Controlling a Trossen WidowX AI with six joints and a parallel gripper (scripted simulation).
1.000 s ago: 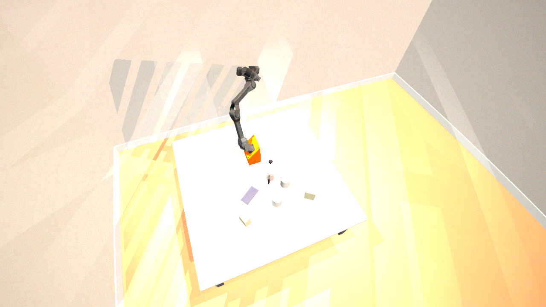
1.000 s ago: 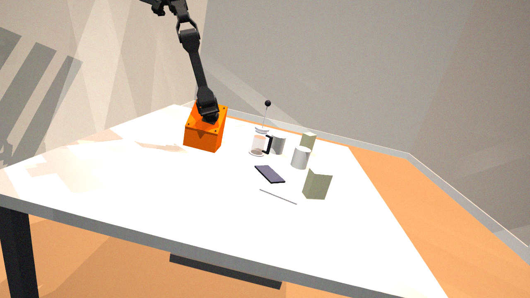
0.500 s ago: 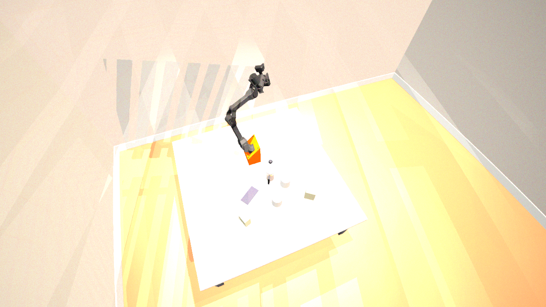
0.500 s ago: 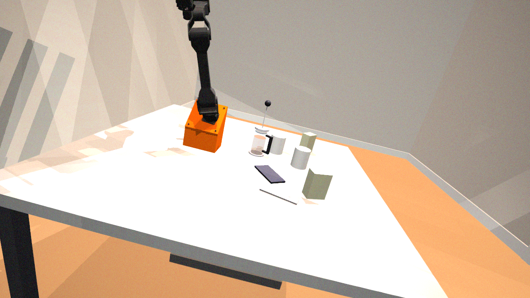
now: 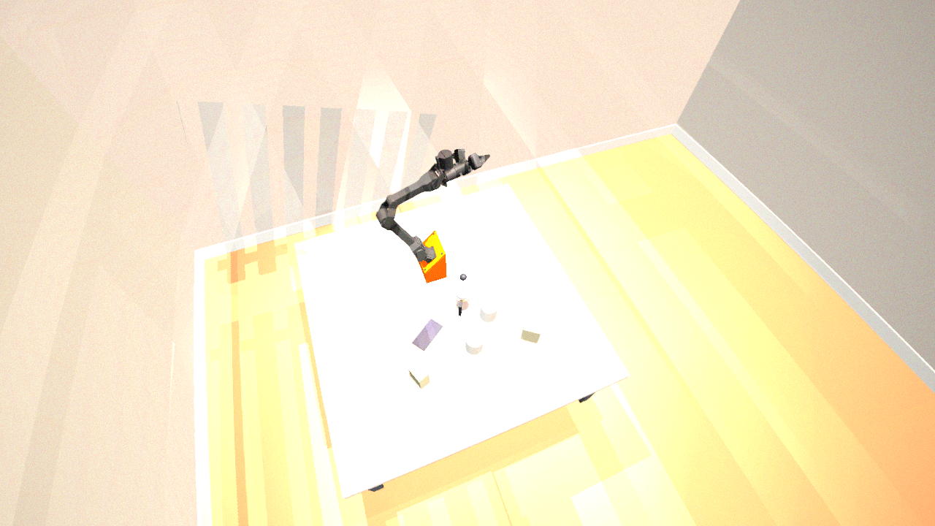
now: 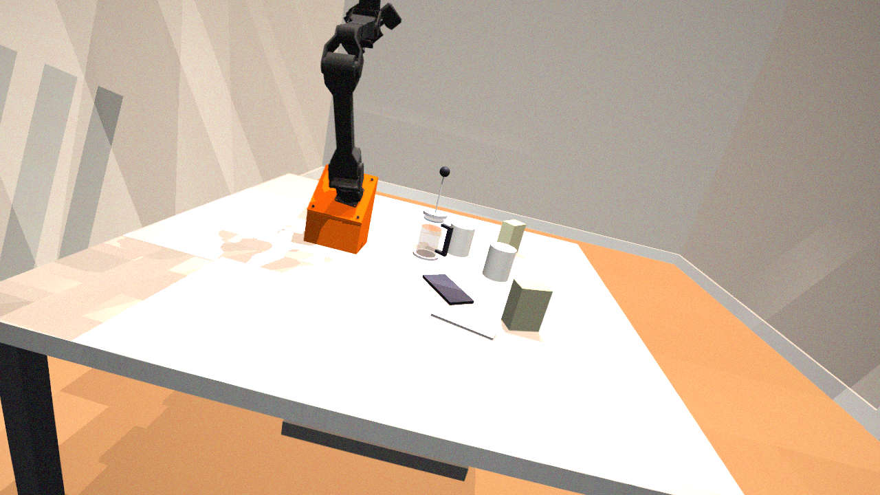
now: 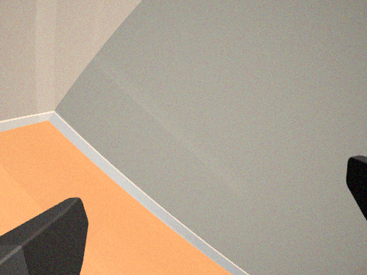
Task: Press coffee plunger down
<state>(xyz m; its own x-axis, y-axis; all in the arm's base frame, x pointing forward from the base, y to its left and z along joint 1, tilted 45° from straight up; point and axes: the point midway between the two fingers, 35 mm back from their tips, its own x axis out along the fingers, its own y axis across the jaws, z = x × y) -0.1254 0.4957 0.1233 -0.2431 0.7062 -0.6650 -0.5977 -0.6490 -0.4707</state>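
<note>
Now: the glass coffee press 360 mm ahead of my gripper tip, 210 mm to the right of it and 470 mm below it. The rest, counted from my gripper tip: dark flat slab: 440 mm ahead, 400 mm to the right, 590 mm below.
</note>
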